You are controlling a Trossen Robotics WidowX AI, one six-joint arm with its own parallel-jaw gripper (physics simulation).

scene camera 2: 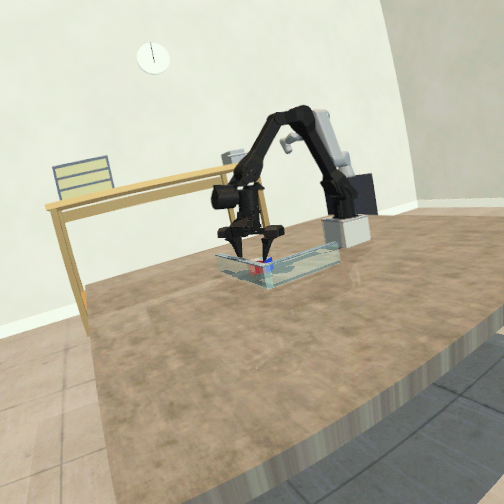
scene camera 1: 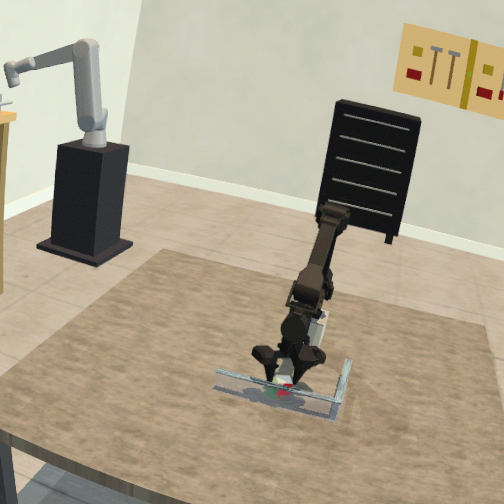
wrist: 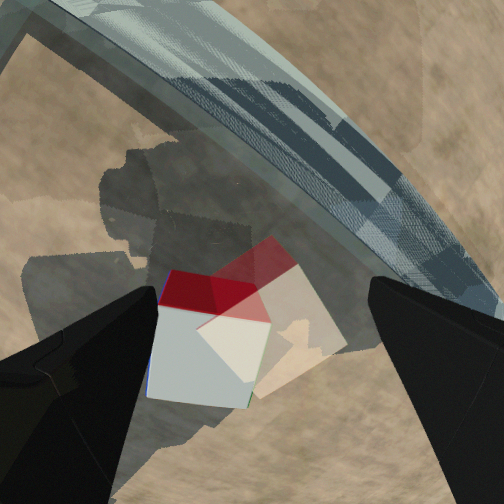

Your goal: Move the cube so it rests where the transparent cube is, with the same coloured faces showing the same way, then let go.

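The cube (wrist: pixel 200 345) has a white top and a red far face; it sits on the table between my fingers. It also shows in scene camera 1 (scene camera 1: pixel 285 385) and scene camera 2 (scene camera 2: pixel 263 266). The transparent cube (wrist: pixel 275 315) overlaps its right part and is turned about 45 degrees to it. My gripper (wrist: pixel 265 370) is open, straddling the cube; the left finger is next to the cube's left edge, and the right finger stands well clear. The gripper also shows in scene camera 1 (scene camera 1: pixel 288 366) and scene camera 2 (scene camera 2: pixel 252 240).
A glassy L-shaped rail (scene camera 1: pixel 300 392) lies on the table around the cube and crosses the wrist view (wrist: pixel 300 150). A second grey arm on a black pedestal (scene camera 1: pixel 85 200) stands off the table. A wooden table (scene camera 2: pixel 140 200) is behind.
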